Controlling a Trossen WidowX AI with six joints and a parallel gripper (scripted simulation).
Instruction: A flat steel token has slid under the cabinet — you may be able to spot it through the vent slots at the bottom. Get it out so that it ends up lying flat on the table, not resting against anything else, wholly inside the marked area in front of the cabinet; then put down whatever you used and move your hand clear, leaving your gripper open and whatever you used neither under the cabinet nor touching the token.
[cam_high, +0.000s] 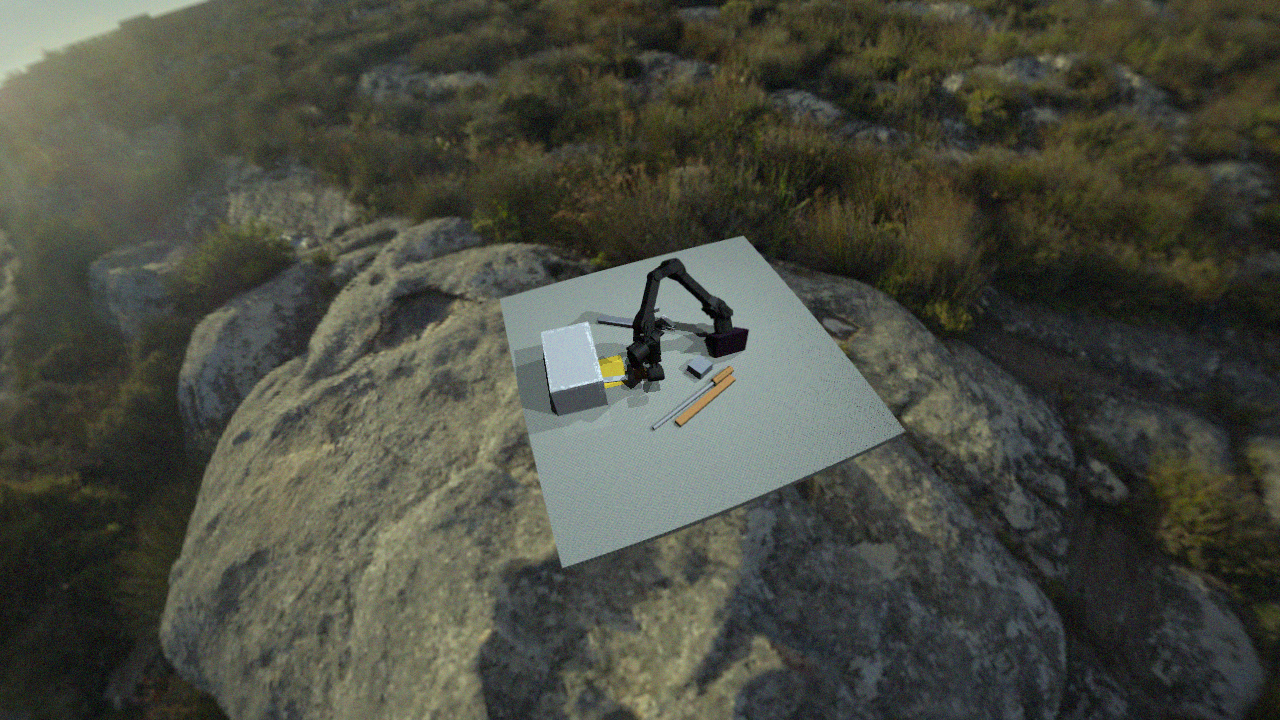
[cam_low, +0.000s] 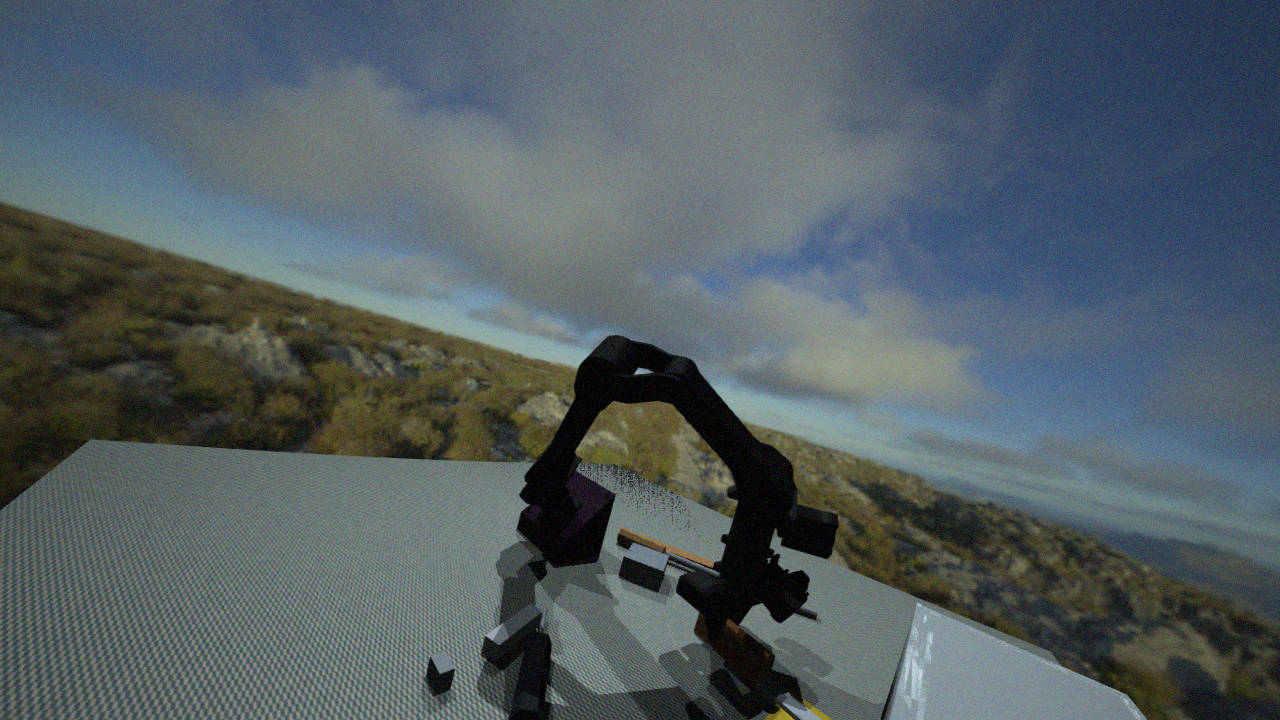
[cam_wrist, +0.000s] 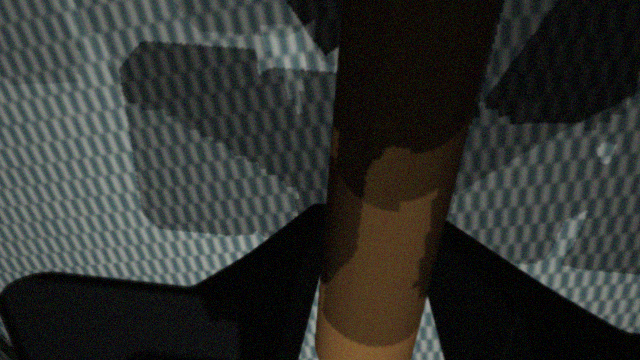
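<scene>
The grey block lies 170 mm behind my gripper tip, 50 mm to the left of it and 10 mm above it. Also, from my gripper tip: grey bar 170 mm behind, 230 mm to the right; then small grey cube 160 mm behind, 320 mm to the right; then wooden stick 130 mm behind, 200 mm to the left.
</scene>
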